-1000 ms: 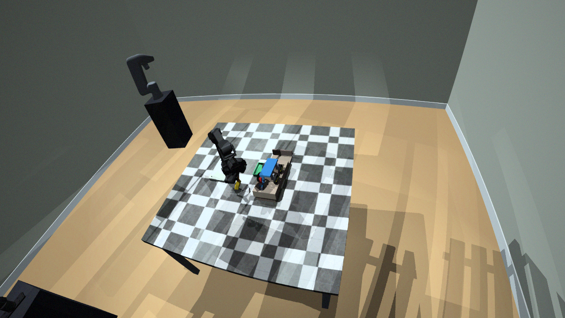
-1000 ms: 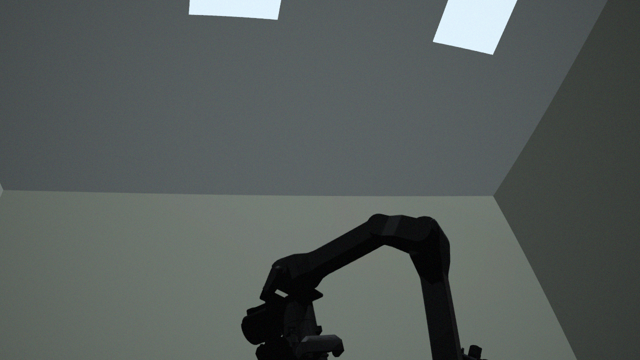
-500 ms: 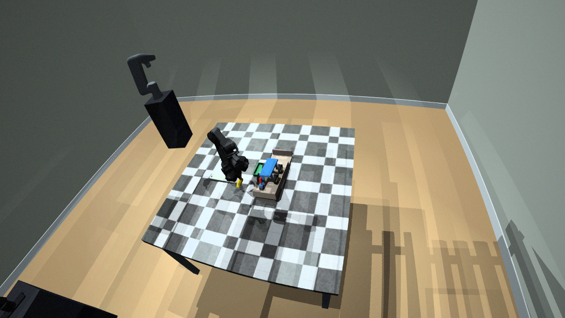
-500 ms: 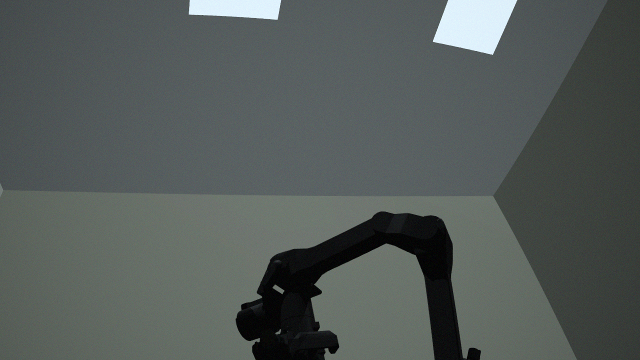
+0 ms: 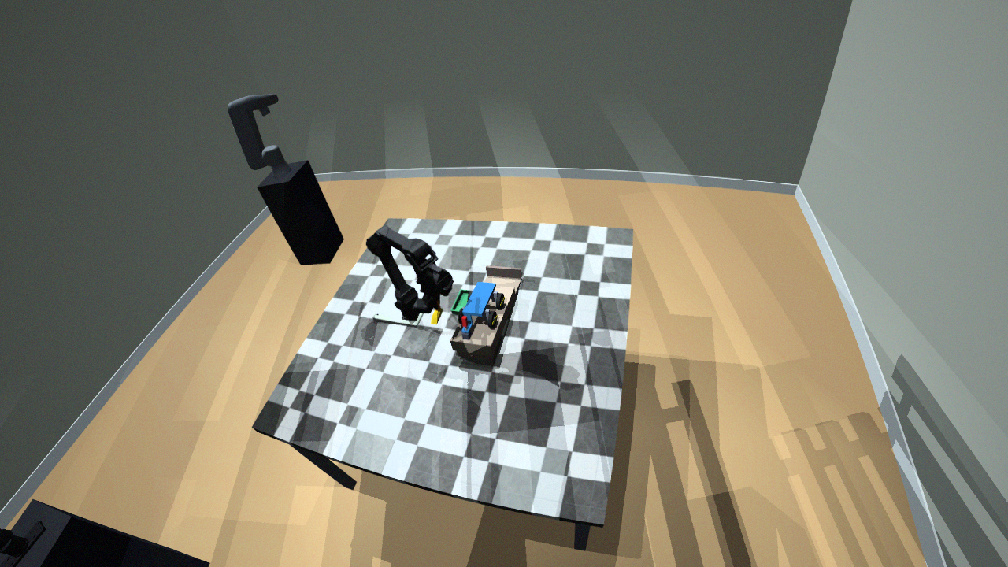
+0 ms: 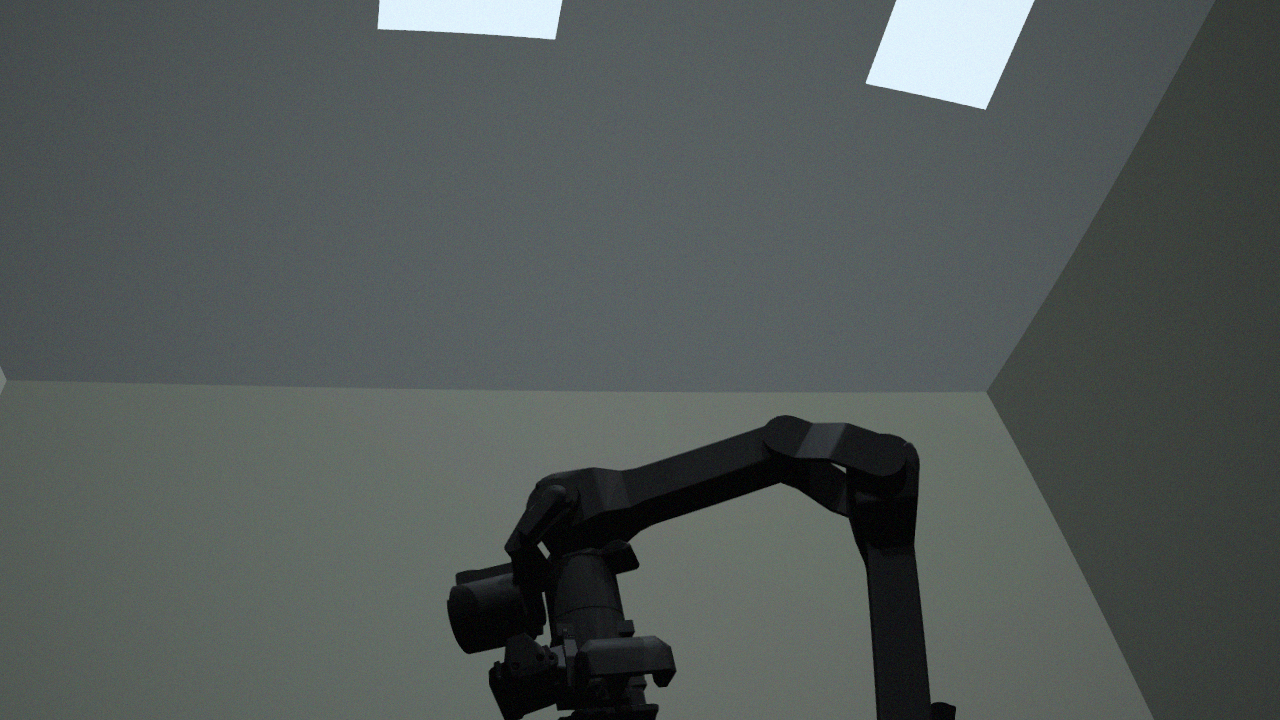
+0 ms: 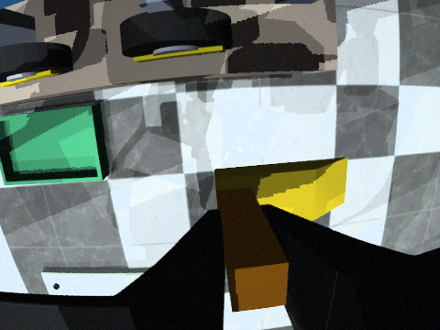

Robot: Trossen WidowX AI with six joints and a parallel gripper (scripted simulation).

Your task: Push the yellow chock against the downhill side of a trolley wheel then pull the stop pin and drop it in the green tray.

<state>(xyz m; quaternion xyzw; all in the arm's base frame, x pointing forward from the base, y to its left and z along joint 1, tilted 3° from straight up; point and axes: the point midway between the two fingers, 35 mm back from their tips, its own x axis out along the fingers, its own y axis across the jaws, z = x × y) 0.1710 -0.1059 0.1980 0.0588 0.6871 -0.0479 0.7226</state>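
Right now my gripper tip is 10 cm short of the red-headed stop pin, 6 cm to the left of it and 4 cm above it. From my gripper tip the other things lie so: yellow chock 2 cm to the right, 1 cm below; blue-topped trolley 14 cm ahead, 5 cm to the left, 6 cm below.
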